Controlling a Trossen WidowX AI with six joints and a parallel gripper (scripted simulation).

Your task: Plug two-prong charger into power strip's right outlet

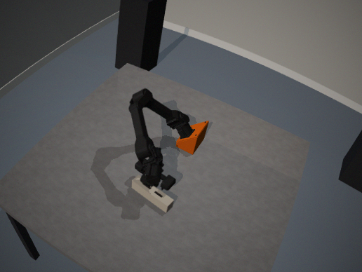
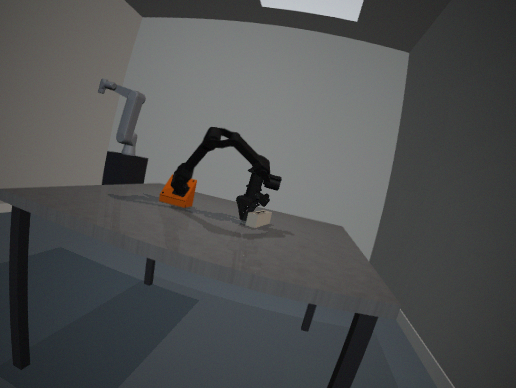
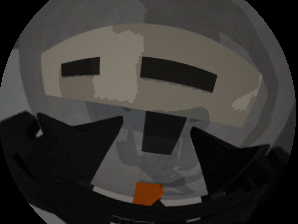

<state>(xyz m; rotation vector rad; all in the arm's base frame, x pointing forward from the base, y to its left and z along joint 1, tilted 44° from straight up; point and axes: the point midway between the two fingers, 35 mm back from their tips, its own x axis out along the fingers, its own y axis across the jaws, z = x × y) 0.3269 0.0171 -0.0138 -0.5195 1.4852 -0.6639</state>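
The dark charger lies 3 cm ahead of my gripper tip and 1 cm above it.
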